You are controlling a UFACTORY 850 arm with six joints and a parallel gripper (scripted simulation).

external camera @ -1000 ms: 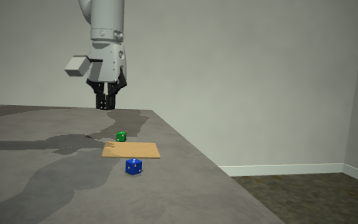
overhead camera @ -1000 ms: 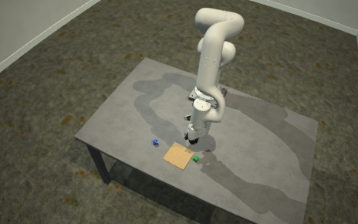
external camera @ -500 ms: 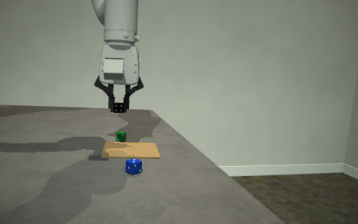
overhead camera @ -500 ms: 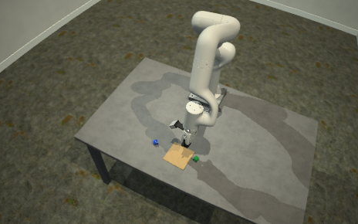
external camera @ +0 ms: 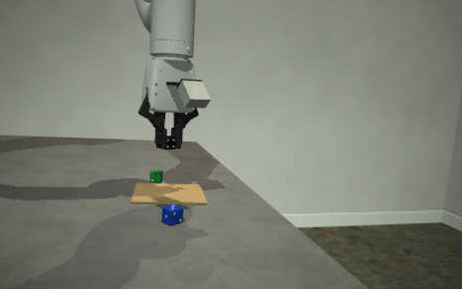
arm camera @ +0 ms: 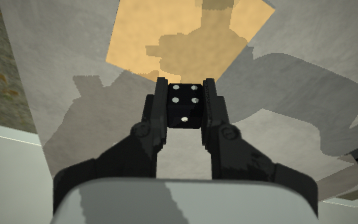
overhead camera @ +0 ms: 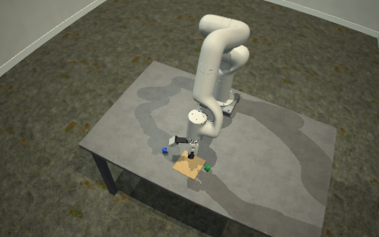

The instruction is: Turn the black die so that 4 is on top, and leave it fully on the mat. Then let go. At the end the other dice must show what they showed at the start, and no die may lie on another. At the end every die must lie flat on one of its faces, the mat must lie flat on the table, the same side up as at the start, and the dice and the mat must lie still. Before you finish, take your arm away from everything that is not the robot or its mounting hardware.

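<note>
Right now my hand is 110 mm above the tan mat and 10 mm short of it. Also, from my hand: blue die (160 mm to the right, 100 mm below, 30 mm ahead); then green die (100 mm to the left, 100 mm below, 30 mm behind); then black die (10 mm below).
</note>
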